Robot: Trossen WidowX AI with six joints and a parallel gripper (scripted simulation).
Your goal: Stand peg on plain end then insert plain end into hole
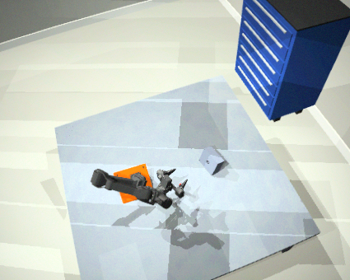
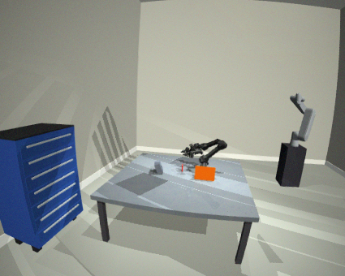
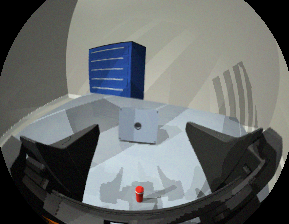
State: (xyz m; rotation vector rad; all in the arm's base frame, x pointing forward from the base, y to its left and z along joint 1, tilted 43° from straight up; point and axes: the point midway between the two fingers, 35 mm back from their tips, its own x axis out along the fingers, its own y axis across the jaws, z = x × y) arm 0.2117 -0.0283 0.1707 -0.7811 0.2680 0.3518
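Right now the peg is 140 mm below my gripper tip and 10 mm behind it. Round my gripper tip: panel: 220 mm ahead, 150 mm below, 90 mm to the left.
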